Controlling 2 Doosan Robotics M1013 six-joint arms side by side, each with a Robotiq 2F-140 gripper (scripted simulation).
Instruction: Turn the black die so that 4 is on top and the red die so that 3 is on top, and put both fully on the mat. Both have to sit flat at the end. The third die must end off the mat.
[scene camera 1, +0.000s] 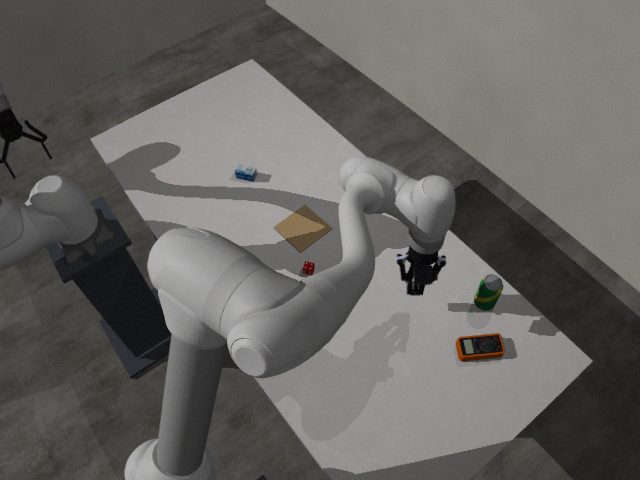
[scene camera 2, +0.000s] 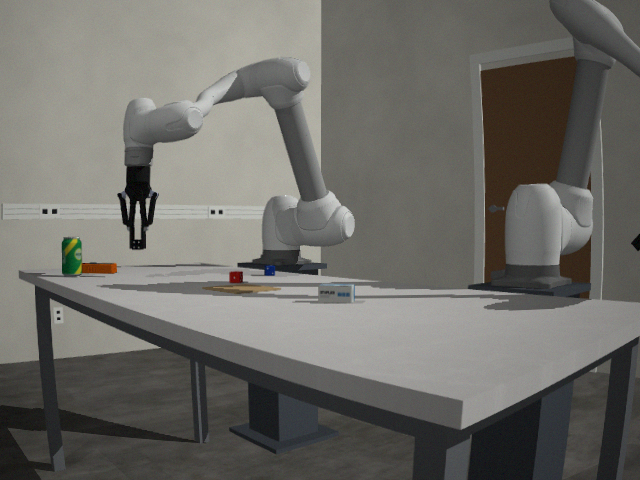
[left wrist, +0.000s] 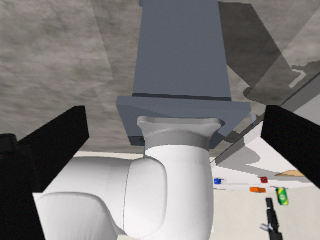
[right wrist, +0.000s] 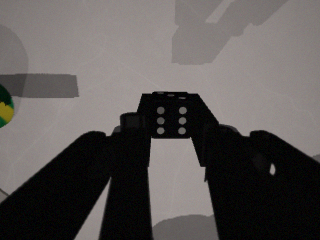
Scene:
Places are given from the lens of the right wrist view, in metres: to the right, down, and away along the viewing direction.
my right gripper (right wrist: 169, 109): 0.01, -0.01, 0.17
black die (right wrist: 171, 112): 0.01, -0.01, 0.15

